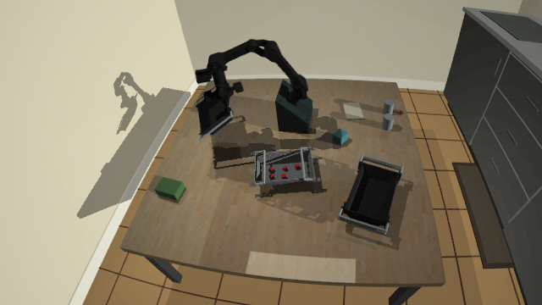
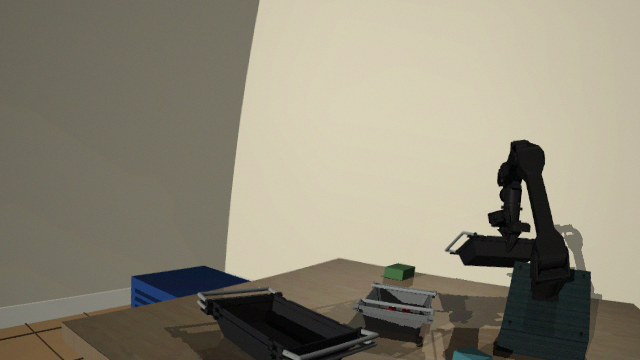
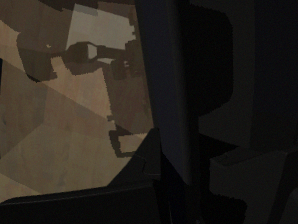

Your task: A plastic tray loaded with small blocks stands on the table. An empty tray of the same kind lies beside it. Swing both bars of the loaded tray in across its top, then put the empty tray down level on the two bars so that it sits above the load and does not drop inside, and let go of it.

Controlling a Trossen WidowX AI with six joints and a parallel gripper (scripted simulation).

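The black tray lies 70 mm to the right of my gripper tip and 30 mm ahead of it. The rest, counted from my gripper tip: green block 400 mm ahead, 220 mm to the right, 160 mm below; then teal cube 550 mm to the left, 160 mm below, 40 mm ahead; then beige pad 640 mm to the left, 200 mm behind, 180 mm below.
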